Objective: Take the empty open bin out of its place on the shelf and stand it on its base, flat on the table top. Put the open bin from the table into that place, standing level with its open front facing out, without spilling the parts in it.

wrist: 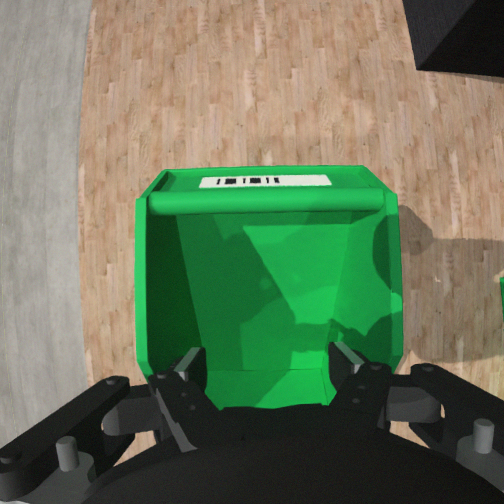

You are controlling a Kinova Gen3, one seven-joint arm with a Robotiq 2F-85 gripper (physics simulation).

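An empty green open bin (270, 280) fills the middle of the wrist view. It has a rounded bar across its far rim and a white barcode label (265, 181) beyond the bar. I see no parts inside it. My gripper (267, 367) stands wide, with its two fingers on either side of the bin's near end, and holds the bin over the wooden table top (250, 90). The shelf place is not in view.
A black block (460, 35) sits at the top right corner. A sliver of another green bin (501, 295) shows at the right edge. The table's left edge runs down the view, with grey floor (40, 200) beyond it.
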